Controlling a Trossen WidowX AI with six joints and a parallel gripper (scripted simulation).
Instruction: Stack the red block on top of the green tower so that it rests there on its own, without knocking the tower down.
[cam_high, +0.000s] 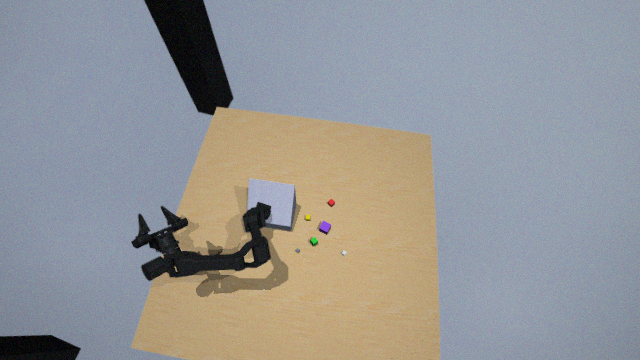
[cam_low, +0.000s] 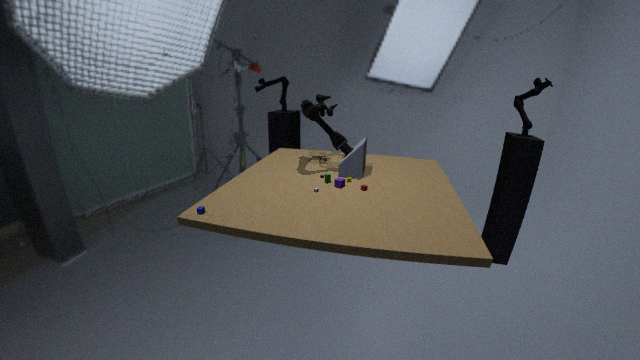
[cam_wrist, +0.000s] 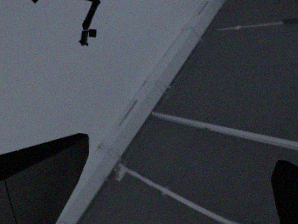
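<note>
Now: gripper tip 70 cm short of the small white block, 15 cm to the right of it and 41 cm above it. Round my gripper tip: yellow block 49 cm ahead, 27 cm to the left, 41 cm below; purple block 58 cm ahead, 24 cm to the left, 40 cm below; dark red block 58 cm ahead, 38 cm to the left, 41 cm below.
</note>
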